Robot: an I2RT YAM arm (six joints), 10 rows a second.
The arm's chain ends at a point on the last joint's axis. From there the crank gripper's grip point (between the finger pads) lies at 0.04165 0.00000 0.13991 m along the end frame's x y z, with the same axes.
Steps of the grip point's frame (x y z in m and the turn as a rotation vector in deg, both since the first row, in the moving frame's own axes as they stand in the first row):
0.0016 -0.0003 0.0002 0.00 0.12 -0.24
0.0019 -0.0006 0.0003 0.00 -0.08 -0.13
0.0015 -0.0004 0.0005 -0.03 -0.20 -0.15
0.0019 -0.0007 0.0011 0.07 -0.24 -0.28
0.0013 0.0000 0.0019 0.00 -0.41 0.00
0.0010 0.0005 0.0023 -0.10 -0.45 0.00
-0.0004 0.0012 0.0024 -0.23 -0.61 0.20
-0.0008 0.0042 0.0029 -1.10 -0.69 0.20
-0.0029 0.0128 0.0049 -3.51 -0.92 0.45
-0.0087 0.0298 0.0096 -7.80 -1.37 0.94
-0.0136 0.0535 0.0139 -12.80 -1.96 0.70
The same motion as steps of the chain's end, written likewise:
0.0013 -0.0001 0.0003 0.00 0.12 -0.24
0.0021 -0.0005 0.0002 0.00 -0.08 -0.13
0.0020 -0.0004 0.0004 -0.03 -0.20 -0.15
0.0025 -0.0003 0.0009 0.07 -0.24 -0.28
0.0023 0.0000 0.0016 0.00 -0.41 0.00
0.0021 0.0003 0.0020 -0.10 -0.45 0.00
0.0011 0.0005 0.0020 -0.23 -0.61 0.20
0.0009 0.0014 0.0024 -1.10 -0.69 0.20
-0.0006 0.0039 0.0045 -3.51 -0.92 0.45
-0.0052 0.0101 0.0100 -7.80 -1.37 0.94
-0.0086 0.0219 0.0161 -12.80 -1.96 0.70

